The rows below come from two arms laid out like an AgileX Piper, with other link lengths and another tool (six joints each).
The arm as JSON. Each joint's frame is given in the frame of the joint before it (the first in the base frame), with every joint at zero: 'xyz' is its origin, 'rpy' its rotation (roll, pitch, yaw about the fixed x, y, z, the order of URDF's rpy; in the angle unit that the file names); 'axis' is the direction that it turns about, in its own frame. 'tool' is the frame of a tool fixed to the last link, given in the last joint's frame.
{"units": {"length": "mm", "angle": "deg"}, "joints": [
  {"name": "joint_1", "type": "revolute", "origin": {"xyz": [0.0, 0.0, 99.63], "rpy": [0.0, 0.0, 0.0]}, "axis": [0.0, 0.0, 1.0]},
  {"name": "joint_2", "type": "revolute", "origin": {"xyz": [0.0, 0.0, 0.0], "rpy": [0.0, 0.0, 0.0]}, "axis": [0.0, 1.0, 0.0]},
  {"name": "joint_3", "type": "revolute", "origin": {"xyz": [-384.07, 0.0, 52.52], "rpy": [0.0, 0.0, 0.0]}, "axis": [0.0, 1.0, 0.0]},
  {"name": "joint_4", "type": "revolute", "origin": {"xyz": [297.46, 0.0, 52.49], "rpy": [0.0, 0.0, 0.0]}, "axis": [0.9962, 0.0, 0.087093]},
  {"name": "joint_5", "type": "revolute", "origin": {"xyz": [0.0, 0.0, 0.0], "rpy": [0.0, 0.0, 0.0]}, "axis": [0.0, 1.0, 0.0]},
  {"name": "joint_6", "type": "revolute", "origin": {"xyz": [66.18, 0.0, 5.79], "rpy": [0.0, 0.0, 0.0]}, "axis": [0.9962, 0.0, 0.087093]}
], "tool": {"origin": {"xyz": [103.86, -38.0, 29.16], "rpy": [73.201, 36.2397, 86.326]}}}
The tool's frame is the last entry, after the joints.
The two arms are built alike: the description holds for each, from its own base.
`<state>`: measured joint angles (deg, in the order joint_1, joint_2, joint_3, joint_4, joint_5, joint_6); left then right.
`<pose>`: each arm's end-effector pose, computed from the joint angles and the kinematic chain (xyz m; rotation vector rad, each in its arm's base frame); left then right.
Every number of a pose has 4 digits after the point. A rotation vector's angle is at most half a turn.
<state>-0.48 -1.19 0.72 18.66 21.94 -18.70 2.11 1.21 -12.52 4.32 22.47 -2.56</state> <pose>0.0867 -0.0174 0.1725 0.6407 1.6473 0.8826 0.0742 -0.0308 0.2705 0.6181 1.4707 0.8997</pose>
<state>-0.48 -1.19 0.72 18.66 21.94 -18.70 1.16 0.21 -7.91 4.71 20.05 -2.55</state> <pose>0.0867 -0.0174 0.1725 0.6407 1.6473 0.8826 0.0790 -0.0322 0.2420 0.6469 1.4792 0.8870</pose>
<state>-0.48 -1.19 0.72 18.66 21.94 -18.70 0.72 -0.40 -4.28 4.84 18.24 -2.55</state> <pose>0.0867 -0.0174 0.1725 0.6407 1.6473 0.8826 0.0824 -0.0331 0.2188 0.6667 1.4930 0.8768</pose>
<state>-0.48 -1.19 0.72 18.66 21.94 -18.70 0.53 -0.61 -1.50 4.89 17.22 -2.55</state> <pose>0.0867 -0.0174 0.1725 0.6407 1.6473 0.8826 0.0850 -0.0336 0.1995 0.6848 1.5148 0.8679</pose>
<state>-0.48 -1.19 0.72 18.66 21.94 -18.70 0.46 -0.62 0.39 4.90 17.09 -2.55</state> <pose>0.0867 -0.0174 0.1725 0.6407 1.6473 0.8826 0.0864 -0.0337 0.1844 0.7018 1.5414 0.8598</pose>
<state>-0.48 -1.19 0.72 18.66 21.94 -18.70 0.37 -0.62 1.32 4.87 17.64 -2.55</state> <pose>0.0867 -0.0174 0.1725 0.6407 1.6473 0.8826 0.0867 -0.0337 0.1751 0.7154 1.5642 0.8524</pose>
